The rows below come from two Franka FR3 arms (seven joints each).
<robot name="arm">
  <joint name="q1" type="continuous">
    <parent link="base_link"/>
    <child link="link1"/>
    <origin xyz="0 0 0.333" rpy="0 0 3.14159"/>
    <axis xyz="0 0 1"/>
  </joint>
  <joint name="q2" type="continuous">
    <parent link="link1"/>
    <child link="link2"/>
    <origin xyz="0 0 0" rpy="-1.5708 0 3.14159"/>
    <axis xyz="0 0 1"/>
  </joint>
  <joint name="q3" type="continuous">
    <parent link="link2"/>
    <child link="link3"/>
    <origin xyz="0 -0.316 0" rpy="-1.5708 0 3.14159"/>
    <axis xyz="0 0 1"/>
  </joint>
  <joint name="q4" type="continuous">
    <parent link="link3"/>
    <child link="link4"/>
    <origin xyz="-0.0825 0 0" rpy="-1.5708 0 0"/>
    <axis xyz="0 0 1"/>
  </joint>
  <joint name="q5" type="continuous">
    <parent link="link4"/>
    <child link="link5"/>
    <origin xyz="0.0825 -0.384 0" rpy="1.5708 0 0"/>
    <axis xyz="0 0 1"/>
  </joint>
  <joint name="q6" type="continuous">
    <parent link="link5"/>
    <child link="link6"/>
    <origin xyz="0 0 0" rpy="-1.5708 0 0"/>
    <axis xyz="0 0 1"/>
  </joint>
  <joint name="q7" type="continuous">
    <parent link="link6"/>
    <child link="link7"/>
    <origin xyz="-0.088 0 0" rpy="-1.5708 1.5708 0"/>
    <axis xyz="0 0 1"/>
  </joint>
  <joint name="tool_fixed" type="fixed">
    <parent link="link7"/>
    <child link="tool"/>
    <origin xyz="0 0 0.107" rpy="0 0 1.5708"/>
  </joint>
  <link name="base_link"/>
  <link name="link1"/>
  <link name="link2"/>
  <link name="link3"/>
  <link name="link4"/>
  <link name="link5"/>
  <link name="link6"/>
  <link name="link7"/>
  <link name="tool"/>
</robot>
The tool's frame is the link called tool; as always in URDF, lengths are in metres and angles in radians. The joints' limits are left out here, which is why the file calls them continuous.
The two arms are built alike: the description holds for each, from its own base.
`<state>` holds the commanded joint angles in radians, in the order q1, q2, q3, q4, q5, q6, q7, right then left.
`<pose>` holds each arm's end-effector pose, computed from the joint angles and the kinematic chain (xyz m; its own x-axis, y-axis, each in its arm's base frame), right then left.
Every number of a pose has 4 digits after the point.
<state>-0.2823 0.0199 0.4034 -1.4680 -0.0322 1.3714 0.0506 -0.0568 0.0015 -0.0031 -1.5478 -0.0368 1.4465 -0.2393</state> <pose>0.5359 0.0587 0.6457 0.9915 0.0641 -0.1132 0.0679 -0.9972 0.0300 0.5404 -0.0367 0.6242 0.9787 0.1741 -0.1083 0.1764 -0.9843 0.0114</pose>
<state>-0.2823 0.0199 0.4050 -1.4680 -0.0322 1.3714 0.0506 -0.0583 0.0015 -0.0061 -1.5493 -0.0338 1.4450 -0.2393</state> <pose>0.5358 0.0596 0.6457 0.9914 0.0657 -0.1132 0.0695 -0.9971 0.0300 0.5401 -0.0388 0.6234 0.9792 0.1701 -0.1105 0.1720 -0.9851 0.0078</pose>
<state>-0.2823 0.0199 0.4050 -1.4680 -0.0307 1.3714 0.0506 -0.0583 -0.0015 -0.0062 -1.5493 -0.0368 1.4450 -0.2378</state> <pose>0.5358 0.0598 0.6457 0.9914 0.0660 -0.1133 0.0697 -0.9972 0.0285 0.5392 -0.0392 0.6250 0.9798 0.1681 -0.1083 0.1703 -0.9853 0.0116</pose>
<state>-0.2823 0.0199 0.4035 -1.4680 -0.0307 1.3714 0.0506 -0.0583 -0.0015 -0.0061 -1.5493 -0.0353 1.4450 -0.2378</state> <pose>0.5359 0.0590 0.6457 0.9915 0.0645 -0.1133 0.0682 -0.9973 0.0285 0.5392 -0.0389 0.6250 0.9798 0.1684 -0.1080 0.1705 -0.9853 0.0101</pose>
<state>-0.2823 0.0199 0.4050 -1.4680 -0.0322 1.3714 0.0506 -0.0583 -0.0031 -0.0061 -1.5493 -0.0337 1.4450 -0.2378</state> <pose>0.5358 0.0596 0.6457 0.9914 0.0657 -0.1132 0.0695 -0.9971 0.0300 0.5387 -0.0387 0.6259 0.9800 0.1686 -0.1060 0.1705 -0.9853 0.0089</pose>
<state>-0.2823 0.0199 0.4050 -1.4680 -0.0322 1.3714 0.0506 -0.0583 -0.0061 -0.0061 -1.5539 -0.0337 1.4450 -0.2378</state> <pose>0.5358 0.0596 0.6457 0.9914 0.0657 -0.1132 0.0695 -0.9971 0.0300 0.5378 -0.0386 0.6254 0.9798 0.1686 -0.1076 0.1705 -0.9853 0.0085</pose>
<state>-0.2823 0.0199 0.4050 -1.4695 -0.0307 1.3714 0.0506 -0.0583 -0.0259 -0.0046 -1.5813 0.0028 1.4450 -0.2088</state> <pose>0.5358 0.0598 0.6450 0.9912 0.0660 -0.1148 0.0697 -0.9972 0.0286 0.5316 -0.0332 0.6234 0.9834 0.1461 -0.1072 0.1442 -0.9892 -0.0257</pose>
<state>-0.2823 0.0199 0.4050 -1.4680 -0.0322 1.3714 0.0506 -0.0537 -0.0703 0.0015 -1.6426 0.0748 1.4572 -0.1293</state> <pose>0.5358 0.0596 0.6457 0.9914 0.0657 -0.1132 0.0695 -0.9971 0.0300 0.5191 -0.0184 0.6199 0.9909 0.0854 -0.1039 0.0762 -0.9931 -0.0888</pose>
